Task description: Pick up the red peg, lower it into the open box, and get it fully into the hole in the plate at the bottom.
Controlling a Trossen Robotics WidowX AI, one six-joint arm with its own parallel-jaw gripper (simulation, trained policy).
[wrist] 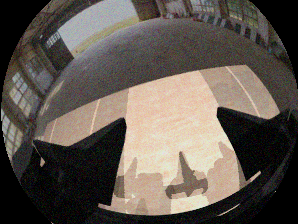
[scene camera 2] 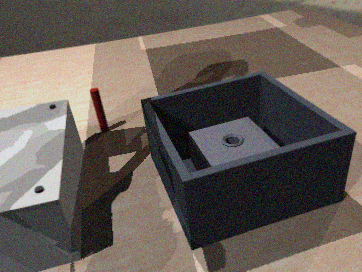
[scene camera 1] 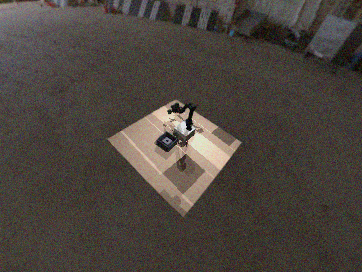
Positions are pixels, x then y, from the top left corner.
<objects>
A grey plate (scene camera 2: 218,144) is 44 cm from the lens. A dark box (scene camera 2: 308,171): 39 cm from the lens. The marked spots on the grey plate and the dark box are 11 cm apart.
</objects>
